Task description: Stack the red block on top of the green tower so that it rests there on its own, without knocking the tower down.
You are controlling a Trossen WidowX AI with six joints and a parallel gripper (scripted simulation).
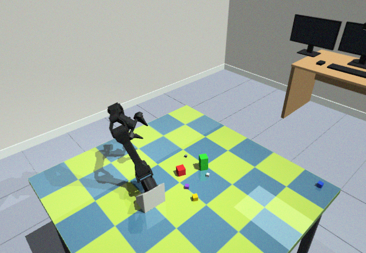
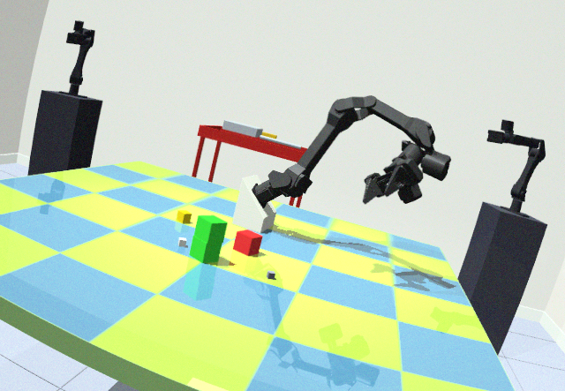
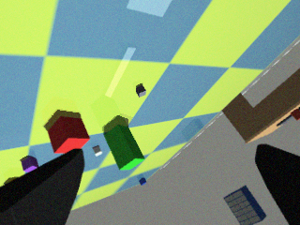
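My gripper tip is now 27 cm to the left of the red block, 18 cm above it and 3 cm short of it. The rest, counted from my gripper tip: grey block: 19 cm to the right, 19 cm below, 17 cm ahead; white block: 41 cm to the right, 19 cm below, 12 cm ahead; purple block: 38 cm to the right, 19 cm below, 3 cm behind.
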